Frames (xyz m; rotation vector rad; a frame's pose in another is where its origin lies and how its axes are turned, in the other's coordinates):
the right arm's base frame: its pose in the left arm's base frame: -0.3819 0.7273 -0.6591 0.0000 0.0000 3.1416
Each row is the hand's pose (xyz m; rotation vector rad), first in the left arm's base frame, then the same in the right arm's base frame.
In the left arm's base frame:
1: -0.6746 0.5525 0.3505 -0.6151 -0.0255 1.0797
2: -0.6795 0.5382 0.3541 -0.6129 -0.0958 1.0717
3: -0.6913 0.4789 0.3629 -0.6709 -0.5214 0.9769
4: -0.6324 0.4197 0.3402 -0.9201 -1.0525 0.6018
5: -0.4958 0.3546 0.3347 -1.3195 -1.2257 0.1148
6: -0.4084 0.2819 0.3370 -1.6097 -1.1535 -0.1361
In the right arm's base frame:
1: 0.2927 0.1748 1.0096 -0.0288 0.6951 -1.9613
2: 0.2976 0.1891 1.0132 -0.1085 0.6940 -1.9675
3: 0.3094 0.2484 1.0220 -0.5991 0.7709 -1.9678
4: 0.2505 0.3076 0.9993 -1.2835 1.1220 -1.9488
5: 0.1139 0.3727 0.9938 -1.6233 1.7475 -1.8876
6: 0.0265 0.4454 0.9961 1.4753 -2.0587 1.6571

